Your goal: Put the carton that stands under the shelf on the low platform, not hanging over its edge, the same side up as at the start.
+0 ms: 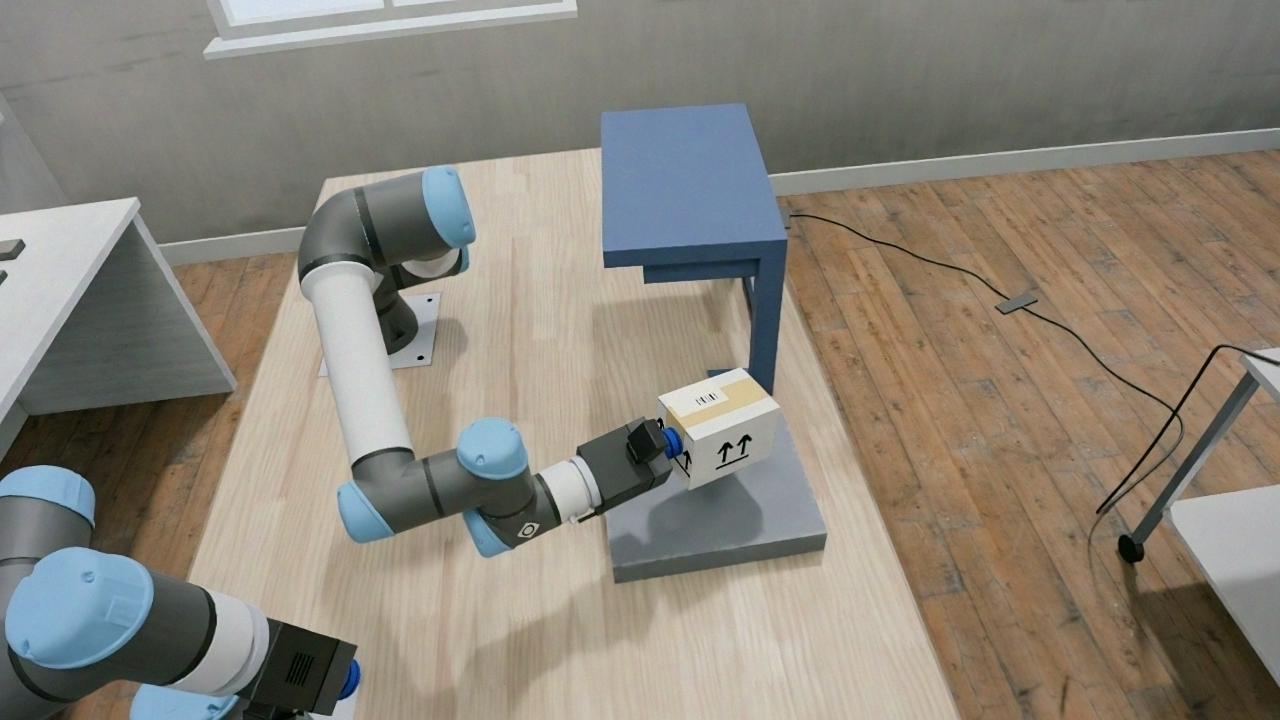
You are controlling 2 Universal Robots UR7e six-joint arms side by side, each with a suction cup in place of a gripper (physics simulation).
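Places are measured from the left arm's base along level axes (x up, y ahead, z left), in millimetres.
Pixels of known places: left hand, tool point: [685, 435]; left arm's base, link origin: [382, 332].
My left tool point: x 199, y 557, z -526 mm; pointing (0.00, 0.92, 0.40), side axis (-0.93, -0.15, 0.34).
Ahead of a thing's pixels: the offset from my left tool point to its middle. "spot": to the spot under its first point. Level surfaces: height alone.
The white carton @(dx -18, dy +48, dz +24 mm) [735, 440] with a tan tape strip is upright, arrows pointing up, and slightly turned. It hangs in the air over the back part of the grey low platform @(dx -175, dy +33, dz +24 mm) [789, 512], whose top shows its shadow. My left gripper [676, 442], a blue suction cup, is shut on the carton's left side face. My right gripper [351, 678] is open at the bottom left, with nothing on its cup, far from the carton. The carton hides the back part of the platform.
The blue shelf [689, 183] stands behind the platform; its front leg @(spot: dx -30, dy +170, dz +238 mm) [766, 326] and foot are close behind the carton. The left arm reaches across the wooden table @(dx -199 mm) [528, 376] from the left. A cable [926, 259] lies on the floor at the right.
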